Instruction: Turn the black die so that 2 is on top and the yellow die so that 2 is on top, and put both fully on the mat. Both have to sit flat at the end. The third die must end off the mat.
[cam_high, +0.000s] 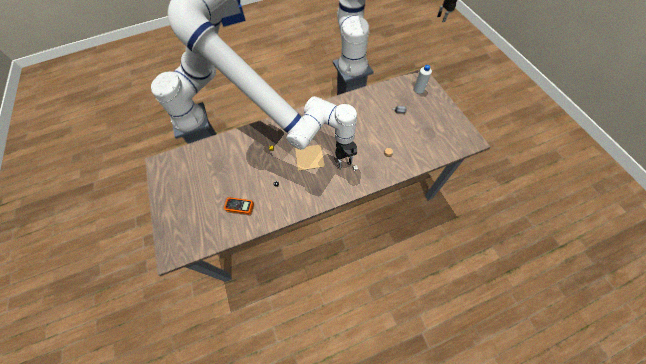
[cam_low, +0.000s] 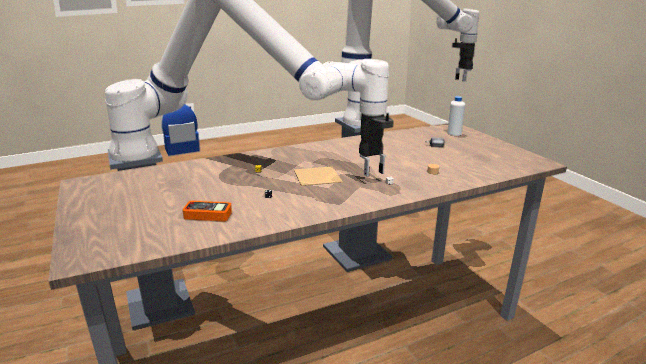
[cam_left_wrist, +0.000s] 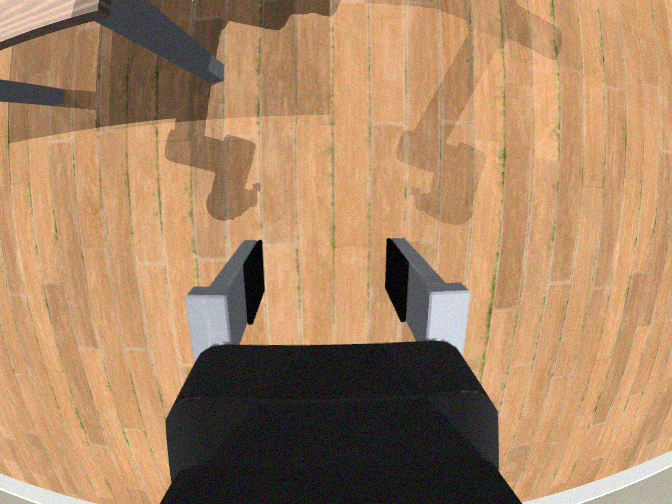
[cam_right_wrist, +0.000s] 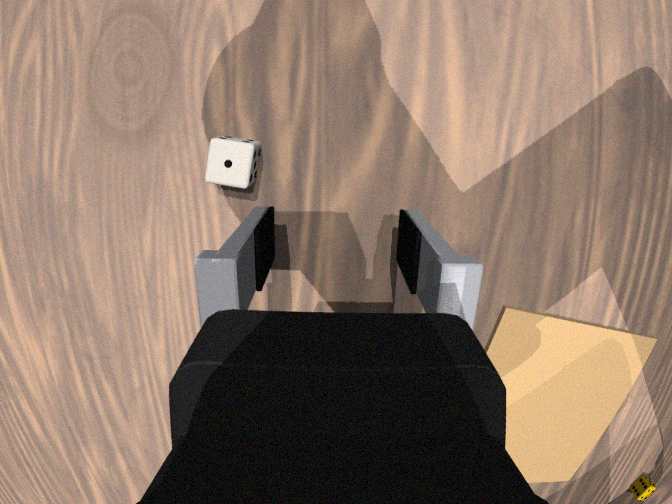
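Note:
Now: right hand 5 cm to the right of the white die, 4 cm above it and 3 cm short of it. Also, from my right hand: black die (36 cm to the right, 5 cm behind, 4 cm below); then tan mat (14 cm to the right, 13 cm behind, 5 cm below); then round wooden piece (24 cm to the left, 4 cm below, 1 cm ahead).

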